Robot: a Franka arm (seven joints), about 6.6 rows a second.
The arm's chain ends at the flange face. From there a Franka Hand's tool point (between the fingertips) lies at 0.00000 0.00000 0.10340 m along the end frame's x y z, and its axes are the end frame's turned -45 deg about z.
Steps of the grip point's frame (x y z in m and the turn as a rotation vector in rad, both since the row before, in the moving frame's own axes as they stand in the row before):
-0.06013, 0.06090, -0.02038, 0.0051, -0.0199, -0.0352
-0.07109, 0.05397, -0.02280, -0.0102, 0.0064, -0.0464
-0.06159, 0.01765, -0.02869, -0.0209, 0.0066, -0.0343
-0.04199, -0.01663, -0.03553, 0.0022, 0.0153, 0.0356
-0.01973, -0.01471, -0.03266, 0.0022, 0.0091, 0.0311
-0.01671, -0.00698, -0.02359, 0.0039, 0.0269, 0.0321
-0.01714, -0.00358, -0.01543, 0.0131, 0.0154, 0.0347
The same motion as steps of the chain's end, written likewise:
0.00235, 0.08447, -0.02036, -0.0105, -0.0177, -0.0352
-0.01333, 0.08818, -0.02279, -0.0027, 0.0117, -0.0464
-0.03310, 0.05502, -0.02867, -0.0101, 0.0194, -0.0343
-0.04243, 0.01919, -0.03552, 0.0124, 0.0093, 0.0356
-0.02487, 0.00437, -0.03266, 0.0080, 0.0049, 0.0311
-0.01847, 0.00910, -0.02355, 0.0218, 0.0163, 0.0321
-0.01486, 0.01167, -0.01541, 0.0202, 0.0016, 0.0347

